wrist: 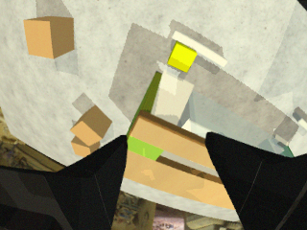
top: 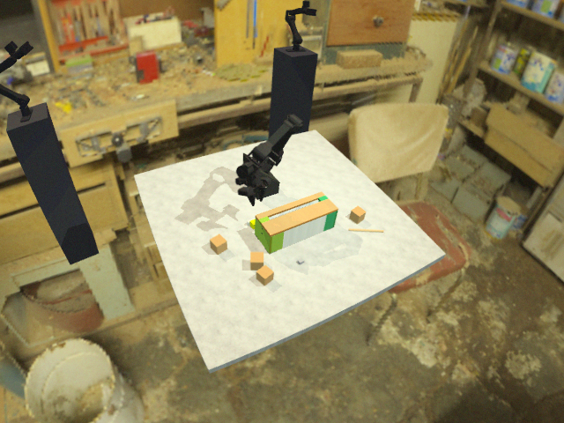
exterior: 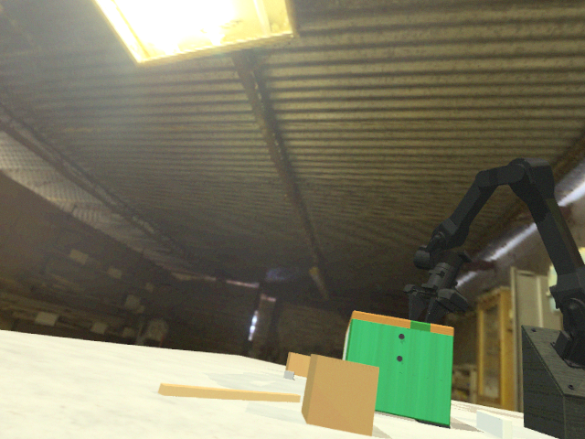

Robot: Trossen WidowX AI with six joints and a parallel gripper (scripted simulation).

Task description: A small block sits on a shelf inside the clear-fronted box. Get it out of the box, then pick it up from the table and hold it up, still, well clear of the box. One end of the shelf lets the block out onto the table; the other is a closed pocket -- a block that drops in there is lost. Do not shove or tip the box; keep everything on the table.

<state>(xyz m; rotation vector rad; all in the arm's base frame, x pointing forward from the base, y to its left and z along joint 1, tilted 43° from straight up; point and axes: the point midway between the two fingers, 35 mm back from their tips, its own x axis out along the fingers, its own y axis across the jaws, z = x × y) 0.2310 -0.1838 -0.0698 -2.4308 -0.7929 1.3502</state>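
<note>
The yellow block lies 2 cm behind my gripper tip and 15 cm below it. Round my gripper tip: box (7 cm ahead, 16 cm to the left, 11 cm below); grey metal piece (28 cm ahead, 6 cm to the left, 16 cm below); thin wooden stick (30 cm ahead, 48 cm to the left, 17 cm below).
</note>
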